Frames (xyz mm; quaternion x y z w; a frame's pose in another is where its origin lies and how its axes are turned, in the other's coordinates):
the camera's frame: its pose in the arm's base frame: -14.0 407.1 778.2 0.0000 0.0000 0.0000 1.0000
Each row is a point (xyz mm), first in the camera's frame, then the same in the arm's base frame.
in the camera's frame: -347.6 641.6 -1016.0
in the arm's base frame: -361.6 1048.7 -237.8
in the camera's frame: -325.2 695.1 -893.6
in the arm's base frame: -339.2 1102.2 -115.4
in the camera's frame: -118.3 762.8 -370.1
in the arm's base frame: -132.3 1169.9 408.1
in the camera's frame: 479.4 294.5 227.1
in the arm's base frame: 465.4 701.6 1005.3
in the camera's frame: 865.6 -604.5 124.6
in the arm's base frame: 851.6 -197.4 902.8
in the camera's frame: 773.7 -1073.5 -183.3
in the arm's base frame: 759.7 -666.4 594.9
